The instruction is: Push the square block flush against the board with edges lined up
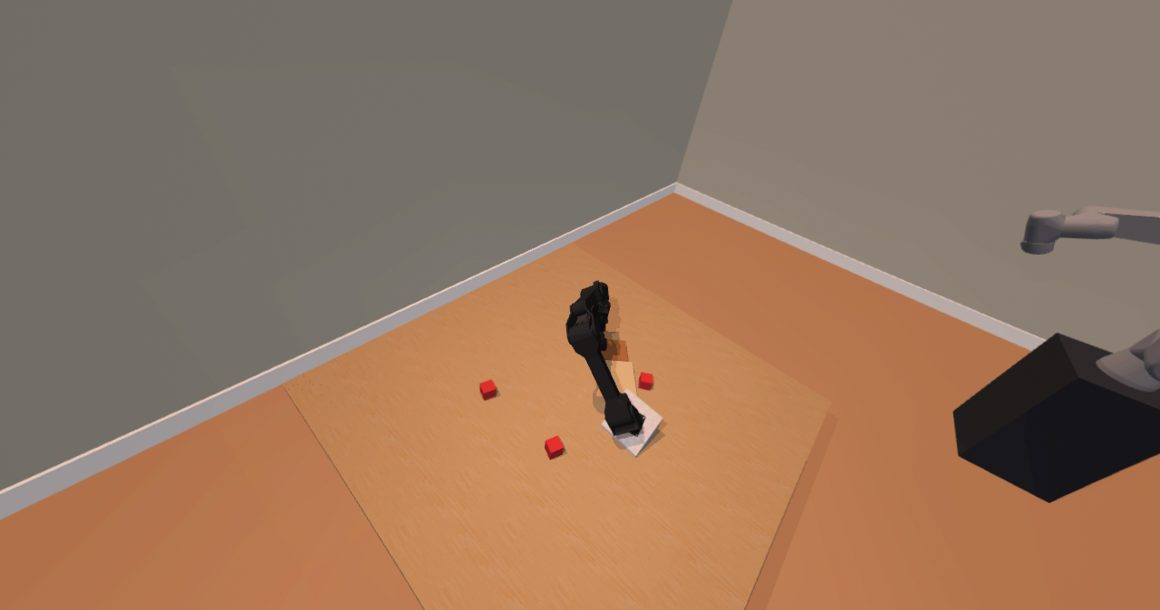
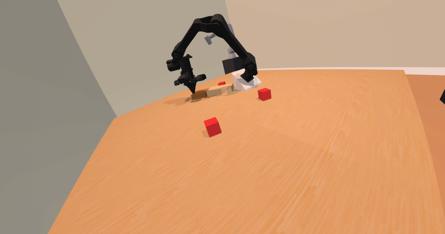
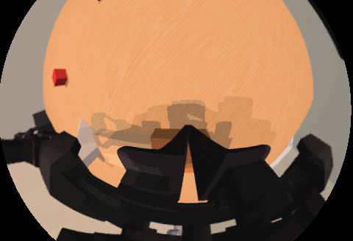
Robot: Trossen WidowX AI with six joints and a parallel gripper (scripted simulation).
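Now: the square block 70 mm behind my gripper tip, 40 mm to the right of it and 30 mm below it. Round my gripper tip: board: 160 mm behind, 60 mm to the left, 30 mm below.
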